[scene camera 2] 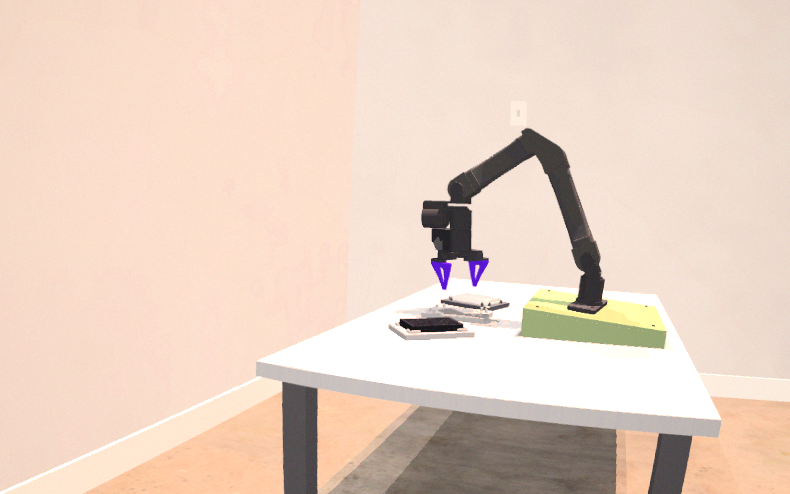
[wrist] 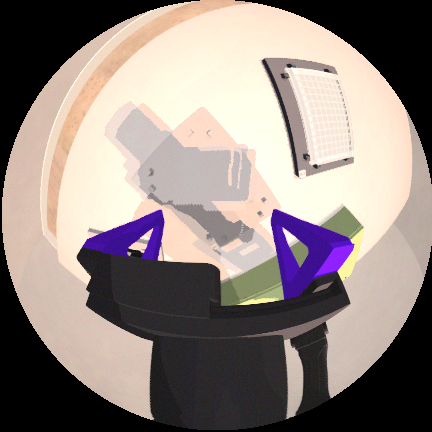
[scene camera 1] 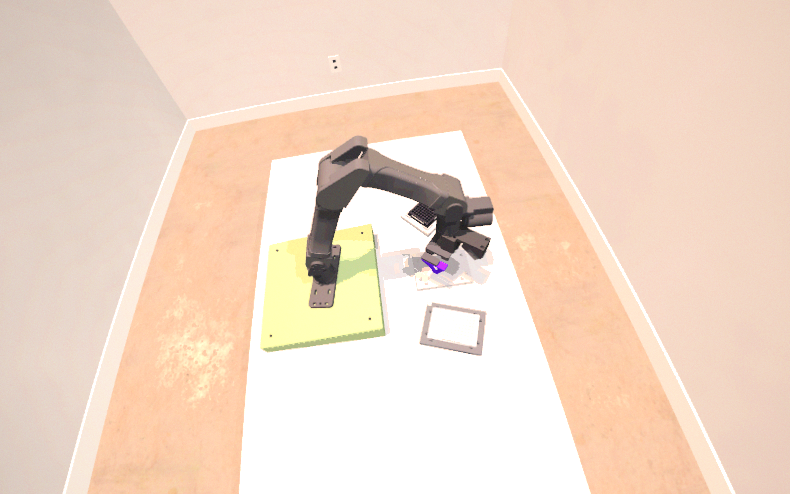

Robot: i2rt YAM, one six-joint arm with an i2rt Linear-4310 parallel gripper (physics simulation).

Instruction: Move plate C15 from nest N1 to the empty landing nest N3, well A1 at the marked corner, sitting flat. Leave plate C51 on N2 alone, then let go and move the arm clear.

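My gripper (scene camera 1: 436, 268) (scene camera 2: 459, 286) (wrist: 217, 214) is open and empty, high above the pale, empty nest (scene camera 1: 443, 286) (wrist: 200, 120) with small corner posts. Arm shadow covers much of that nest. A black well plate (scene camera 1: 422, 214) (scene camera 2: 431, 323) lies on a white nest (scene camera 1: 409, 220) (scene camera 2: 407, 333), turned at an angle; in the wrist view it is mostly hidden behind the left finger. A clear, whitish plate (scene camera 1: 454, 326) (scene camera 2: 474, 299) (wrist: 322, 117) sits on a dark grey nest (scene camera 1: 424, 329) (wrist: 282, 100). No plate or nest numbers are readable.
The arm's base stands on a yellow-green block (scene camera 1: 349, 302) (scene camera 2: 594, 332) (wrist: 345, 220), beside the nests on the white table (scene camera 1: 349, 407) (scene camera 2: 524, 372). The arm reaches over from the block. Walls stand around the table.
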